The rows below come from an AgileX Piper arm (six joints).
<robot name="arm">
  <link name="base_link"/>
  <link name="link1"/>
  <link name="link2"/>
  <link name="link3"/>
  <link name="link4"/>
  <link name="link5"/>
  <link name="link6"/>
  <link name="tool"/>
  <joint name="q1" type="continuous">
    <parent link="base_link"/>
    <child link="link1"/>
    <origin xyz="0 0 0.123" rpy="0 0 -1.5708"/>
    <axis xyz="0 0 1"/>
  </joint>
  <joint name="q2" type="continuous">
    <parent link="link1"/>
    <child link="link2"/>
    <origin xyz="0 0 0" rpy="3.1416 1.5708 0"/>
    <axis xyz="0 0 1"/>
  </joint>
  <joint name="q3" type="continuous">
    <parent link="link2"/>
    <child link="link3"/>
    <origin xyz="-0.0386 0.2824 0"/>
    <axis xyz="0 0 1"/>
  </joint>
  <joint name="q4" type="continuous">
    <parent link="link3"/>
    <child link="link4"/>
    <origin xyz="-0.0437 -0.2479 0" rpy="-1.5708 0 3.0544"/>
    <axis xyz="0 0 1"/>
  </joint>
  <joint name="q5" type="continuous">
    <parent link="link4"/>
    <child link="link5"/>
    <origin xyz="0 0 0" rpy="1.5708 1.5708 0"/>
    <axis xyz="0 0 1"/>
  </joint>
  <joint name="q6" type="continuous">
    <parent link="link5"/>
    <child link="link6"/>
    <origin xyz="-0.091 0 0" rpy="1.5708 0 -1.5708"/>
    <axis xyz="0 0 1"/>
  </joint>
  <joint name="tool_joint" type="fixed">
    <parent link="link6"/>
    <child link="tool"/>
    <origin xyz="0 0 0"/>
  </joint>
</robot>
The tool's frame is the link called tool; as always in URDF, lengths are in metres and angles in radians. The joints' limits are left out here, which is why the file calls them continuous.
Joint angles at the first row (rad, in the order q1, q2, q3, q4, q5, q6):
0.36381, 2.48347, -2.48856, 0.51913, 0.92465, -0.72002
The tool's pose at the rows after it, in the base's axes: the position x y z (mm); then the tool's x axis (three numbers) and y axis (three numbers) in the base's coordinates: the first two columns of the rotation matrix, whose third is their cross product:
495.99, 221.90, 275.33, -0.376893, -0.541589, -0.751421, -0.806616, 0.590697, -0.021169
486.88, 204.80, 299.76, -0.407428, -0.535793, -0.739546, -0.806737, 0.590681, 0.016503
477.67, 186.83, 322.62, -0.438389, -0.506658, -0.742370, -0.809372, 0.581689, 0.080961
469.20, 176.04, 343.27, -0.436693, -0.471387, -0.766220, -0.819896, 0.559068, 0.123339
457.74, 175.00, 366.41, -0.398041, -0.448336, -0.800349, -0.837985, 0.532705, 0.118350
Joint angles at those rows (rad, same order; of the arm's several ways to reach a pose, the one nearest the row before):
0.35301, 2.43204, -2.48861, 0.49757, 1.00865, -0.70764
0.32294, 2.37841, -2.48855, 0.51171, 1.09976, -0.68409
0.28375, 2.33092, -2.48854, 0.57178, 1.18573, -0.67100
0.25597, 2.29244, -2.48850, 0.64413, 1.23084, -0.67783
0.25328, 2.24919, -2.48863, 0.68886, 1.24081, -0.69244

